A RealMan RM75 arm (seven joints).
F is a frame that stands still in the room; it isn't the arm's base.
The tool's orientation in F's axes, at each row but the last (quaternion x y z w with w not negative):
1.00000 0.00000 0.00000 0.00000
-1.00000 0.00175 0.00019 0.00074
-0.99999 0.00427 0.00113 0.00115
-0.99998 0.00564 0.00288 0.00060
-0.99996 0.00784 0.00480 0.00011
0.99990 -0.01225 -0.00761 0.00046
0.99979 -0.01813 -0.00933 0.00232
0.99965 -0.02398 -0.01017 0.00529
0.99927 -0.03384 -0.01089 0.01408
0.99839 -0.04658 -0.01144 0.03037
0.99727 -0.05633 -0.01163 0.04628
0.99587 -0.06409 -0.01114 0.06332
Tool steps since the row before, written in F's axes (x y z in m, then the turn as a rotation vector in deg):
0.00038 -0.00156 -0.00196 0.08 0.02 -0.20
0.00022 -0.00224 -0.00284 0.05 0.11 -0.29
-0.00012 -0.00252 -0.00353 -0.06 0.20 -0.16
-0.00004 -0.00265 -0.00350 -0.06 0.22 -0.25
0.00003 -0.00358 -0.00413 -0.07 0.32 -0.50
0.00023 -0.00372 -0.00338 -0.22 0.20 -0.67
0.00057 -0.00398 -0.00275 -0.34 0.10 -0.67
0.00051 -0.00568 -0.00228 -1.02 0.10 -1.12
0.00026 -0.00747 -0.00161 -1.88 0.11 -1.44
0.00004 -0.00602 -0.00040 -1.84 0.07 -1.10
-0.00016 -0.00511 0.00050 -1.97 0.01 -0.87
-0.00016 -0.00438 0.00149 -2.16 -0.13 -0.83
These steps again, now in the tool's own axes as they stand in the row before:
0.00038 0.00156 0.00196 0.08 -0.02 0.20
0.00023 0.00224 0.00284 0.05 -0.11 0.29
-0.00009 0.00253 0.00352 -0.06 -0.20 0.16
0.00001 0.00265 0.00350 -0.06 -0.22 0.25
0.00013 0.00358 0.00413 -0.07 -0.32 0.50
0.00037 0.00371 0.00338 -0.21 -0.20 0.67
0.00077 0.00394 0.00276 -0.33 -0.09 0.68
0.00083 0.00562 0.00233 -1.00 -0.06 1.14
0.00080 0.00739 0.00181 -1.85 -0.02 1.48
0.00061 0.00595 0.00076 -1.82 0.03 1.14
0.00041 0.00512 -0.00003 -1.94 0.13 0.92
0.00039 0.00452 -0.00093 -2.11 0.29 0.90

